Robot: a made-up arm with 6 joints. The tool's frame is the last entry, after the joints.
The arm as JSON. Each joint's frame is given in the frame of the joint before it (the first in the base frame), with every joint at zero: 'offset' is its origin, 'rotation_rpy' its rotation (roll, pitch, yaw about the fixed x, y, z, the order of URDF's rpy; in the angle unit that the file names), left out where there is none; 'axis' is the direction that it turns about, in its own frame. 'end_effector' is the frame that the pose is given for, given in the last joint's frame.
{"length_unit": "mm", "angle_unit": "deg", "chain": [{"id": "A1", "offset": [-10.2, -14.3, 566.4], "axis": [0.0, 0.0, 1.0]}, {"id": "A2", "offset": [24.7, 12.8, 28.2], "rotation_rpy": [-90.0, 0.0, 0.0], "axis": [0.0, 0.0, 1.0]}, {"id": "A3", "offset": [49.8, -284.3, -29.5], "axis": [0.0, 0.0, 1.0]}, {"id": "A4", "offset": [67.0, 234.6, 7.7], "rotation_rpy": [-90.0, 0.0, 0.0], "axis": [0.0, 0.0, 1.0]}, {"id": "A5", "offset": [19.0, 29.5, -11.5], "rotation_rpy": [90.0, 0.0, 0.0], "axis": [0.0, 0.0, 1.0]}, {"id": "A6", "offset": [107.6, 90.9, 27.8], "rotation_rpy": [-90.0, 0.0, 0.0], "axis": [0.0, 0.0, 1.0]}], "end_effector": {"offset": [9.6, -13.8, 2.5], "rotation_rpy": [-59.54, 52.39, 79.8]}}
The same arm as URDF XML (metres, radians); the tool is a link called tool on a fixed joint. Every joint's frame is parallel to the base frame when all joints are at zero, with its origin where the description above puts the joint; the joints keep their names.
<robot name="arm">
  <joint name="tool_joint" type="fixed">
    <parent link="link6"/>
    <child link="tool"/>
    <origin xyz="0.0096 0.0138 -0.0025" rpy="2.1024 -0.9144 -1.3928"/>
  </joint>
  <joint name="A6" type="continuous">
    <parent link="link5"/>
    <child link="link6"/>
    <origin xyz="0.1076 0.0278 -0.0909" rpy="0 0 0"/>
    <axis xyz="0 0 -1"/>
  </joint>
  <joint name="A5" type="continuous">
    <parent link="link4"/>
    <child link="link5"/>
    <origin xyz="0.019 -0.0295 0.0115" rpy="0 0 0"/>
    <axis xyz="0 1 0"/>
  </joint>
  <joint name="A4" type="continuous">
    <parent link="link3"/>
    <child link="link4"/>
    <origin xyz="0.067 0.0077 -0.2346" rpy="0 0 0"/>
    <axis xyz="0 0 -1"/>
  </joint>
  <joint name="A3" type="continuous">
    <parent link="link2"/>
    <child link="link3"/>
    <origin xyz="0.0498 -0.0295 0.2843" rpy="0 0 0"/>
    <axis xyz="0 1 0"/>
  </joint>
  <joint name="A2" type="continuous">
    <parent link="link1"/>
    <child link="link2"/>
    <origin xyz="0.0247 0.0128 0.0282" rpy="0 0 0"/>
    <axis xyz="0 1 0"/>
  </joint>
  <joint name="A1" type="continuous">
    <parent link="base"/>
    <child link="link1"/>
    <origin xyz="-0.0102 -0.0143 0.5664" rpy="0 0 0"/>
    <axis xyz="0 0 1"/>
  </joint>
  <link name="base"/>
  <link name="link1"/>
  <link name="link2"/>
  <link name="link3"/>
  <link name="link4"/>
  <link name="link5"/>
  <link name="link6"/>
  <link name="tool"/>
</robot>

